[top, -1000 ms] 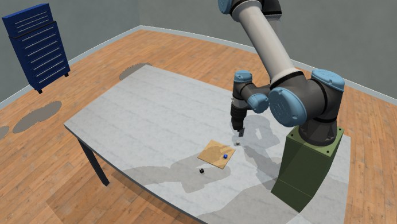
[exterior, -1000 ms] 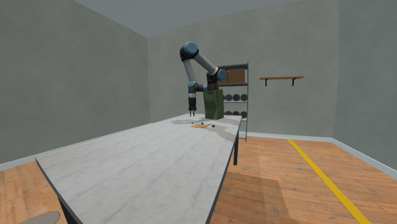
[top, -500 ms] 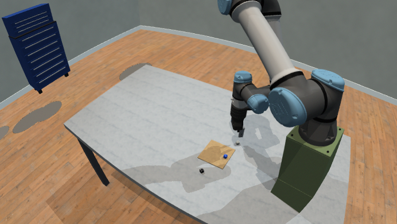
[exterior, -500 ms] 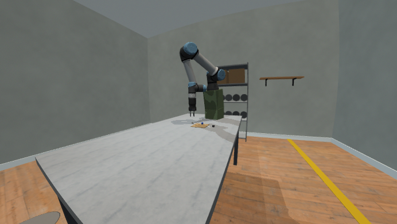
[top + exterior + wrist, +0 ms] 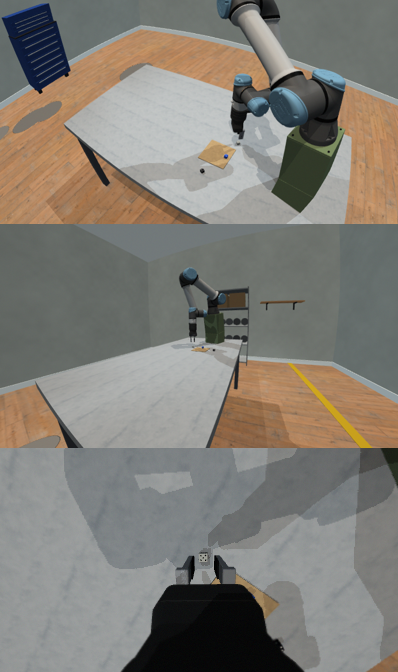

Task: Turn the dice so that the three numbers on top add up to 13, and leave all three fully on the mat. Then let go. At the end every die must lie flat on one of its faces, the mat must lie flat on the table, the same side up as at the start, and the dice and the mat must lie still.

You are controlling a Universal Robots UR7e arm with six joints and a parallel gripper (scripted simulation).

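The white die is 7 cm below my hand. The rest, counted from my hand: blue die 1 cm ahead, 12 cm to the left, 6 cm below; tan mat 6 cm ahead, 12 cm to the left, 7 cm below; black die 6 cm ahead, 25 cm to the left, 7 cm below.
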